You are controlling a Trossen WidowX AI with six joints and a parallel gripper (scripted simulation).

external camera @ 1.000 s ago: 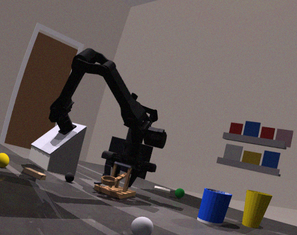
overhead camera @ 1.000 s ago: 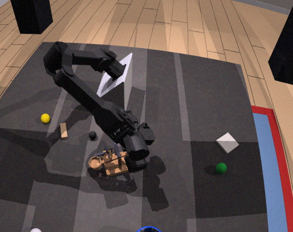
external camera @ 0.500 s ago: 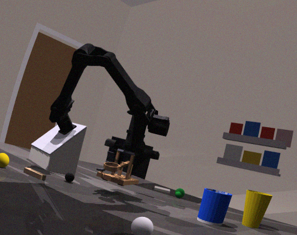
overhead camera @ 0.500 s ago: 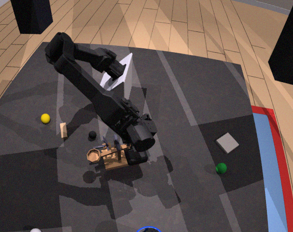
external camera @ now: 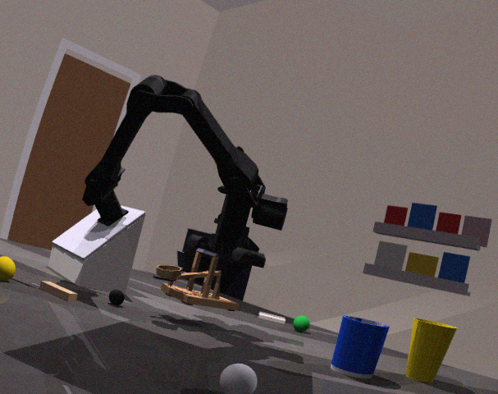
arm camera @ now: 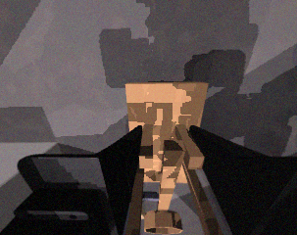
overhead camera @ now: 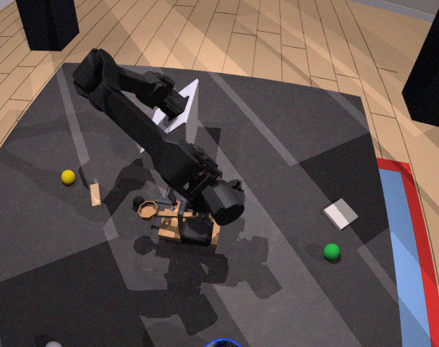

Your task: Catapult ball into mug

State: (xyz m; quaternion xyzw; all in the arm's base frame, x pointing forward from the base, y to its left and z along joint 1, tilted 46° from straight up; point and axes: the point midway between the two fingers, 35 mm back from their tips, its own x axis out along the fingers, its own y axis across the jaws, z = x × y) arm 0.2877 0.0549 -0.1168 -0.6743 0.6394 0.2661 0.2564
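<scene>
Right now the catapult upright frame is 4 cm to the right of my gripper tip and 5 cm above it. The rest, counted from my gripper tip: wooden block: 6 cm behind, 32 cm to the right, 7 cm below; then blue mug: 31 cm ahead, 10 cm to the left, 5 cm below; then black ball: 7 cm behind, 19 cm to the right, 6 cm below.
</scene>
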